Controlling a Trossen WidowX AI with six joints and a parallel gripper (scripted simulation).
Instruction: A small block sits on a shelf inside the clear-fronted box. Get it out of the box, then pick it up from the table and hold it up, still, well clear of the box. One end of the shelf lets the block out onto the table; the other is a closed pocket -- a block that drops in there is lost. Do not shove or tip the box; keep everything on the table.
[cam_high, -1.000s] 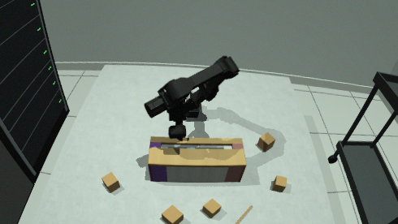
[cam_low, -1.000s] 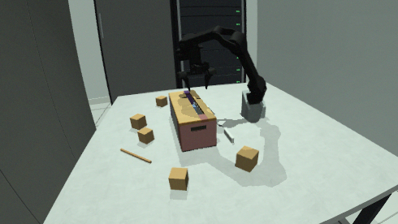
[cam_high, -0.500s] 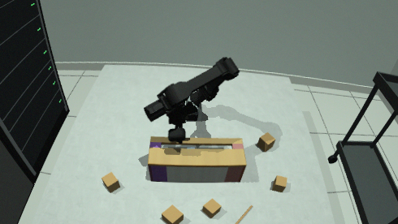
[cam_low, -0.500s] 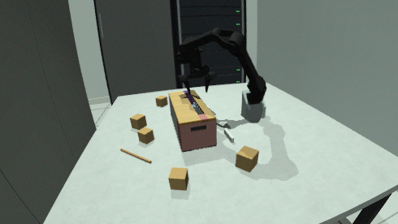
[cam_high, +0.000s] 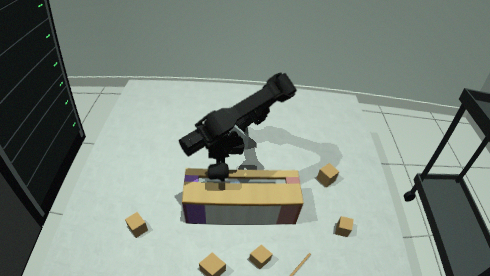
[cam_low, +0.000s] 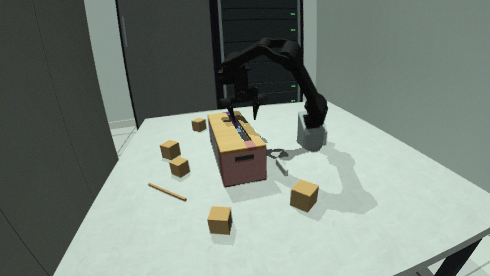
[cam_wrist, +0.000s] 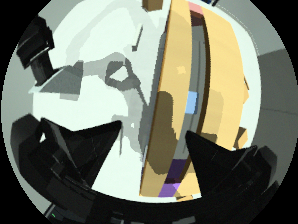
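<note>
The blue block lies 4 cm to the left of my gripper tip, 4 cm ahead of it and 3 cm below it. The rest, counted from my gripper tip: box (6 cm to the left, 6 cm below, 3 cm ahead); then thin wooden stick (33 cm ahead, 23 cm to the left, 12 cm below).
</note>
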